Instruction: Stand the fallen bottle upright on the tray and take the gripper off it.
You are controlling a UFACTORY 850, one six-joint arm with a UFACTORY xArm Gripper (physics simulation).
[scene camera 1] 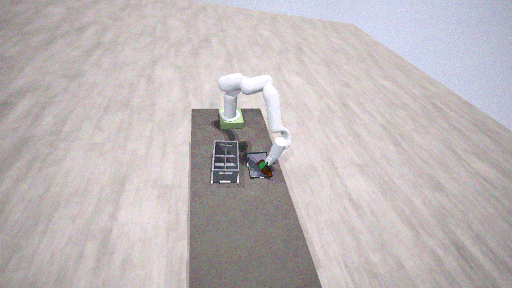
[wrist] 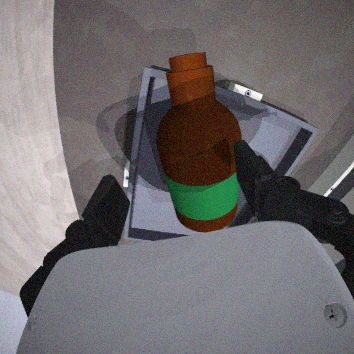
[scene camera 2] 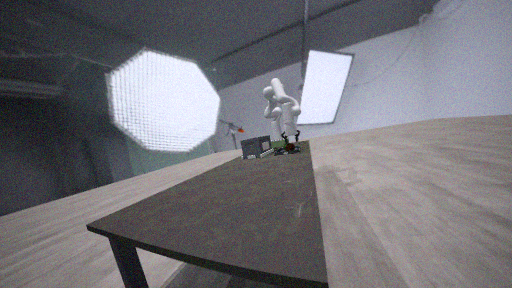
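Observation:
The brown bottle with a green band lies on its side on the grey tray. In the wrist view its neck points to the top and reaches over the tray's far rim. My gripper is open. In the wrist view the bottle's body shows between the two black fingers, close to the right finger and with a wide gap to the left one. How far the fingertips are above the bottle is hard to tell.
A grey divided crate stands beside the tray, on the left in scene camera 1. The arm's green base block is at the table's far end. The table's right edge runs close to the tray.

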